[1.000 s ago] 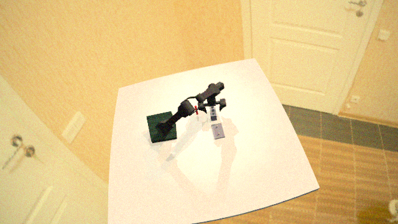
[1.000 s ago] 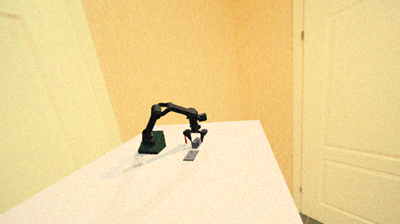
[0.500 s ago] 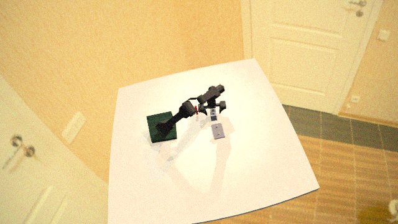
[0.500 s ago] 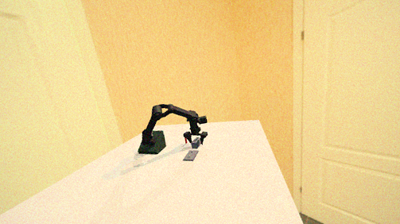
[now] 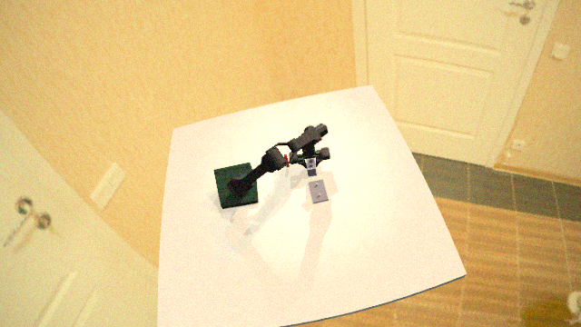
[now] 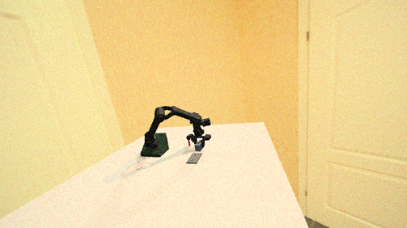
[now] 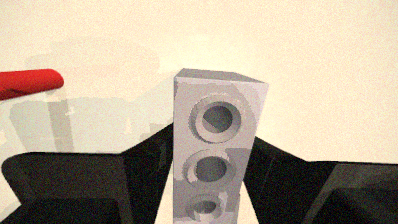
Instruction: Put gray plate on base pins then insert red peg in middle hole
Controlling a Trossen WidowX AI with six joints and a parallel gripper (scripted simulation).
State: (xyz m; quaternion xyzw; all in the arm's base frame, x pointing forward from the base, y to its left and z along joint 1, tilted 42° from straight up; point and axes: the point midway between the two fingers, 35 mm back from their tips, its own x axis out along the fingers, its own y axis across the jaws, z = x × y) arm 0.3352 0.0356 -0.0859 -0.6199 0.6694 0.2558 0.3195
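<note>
My gripper tip is 110 mm past the red peg, 40 mm to the right of it and 30 mm below it. From my gripper tip the other things lie so: gray plate 30 mm above.
</note>
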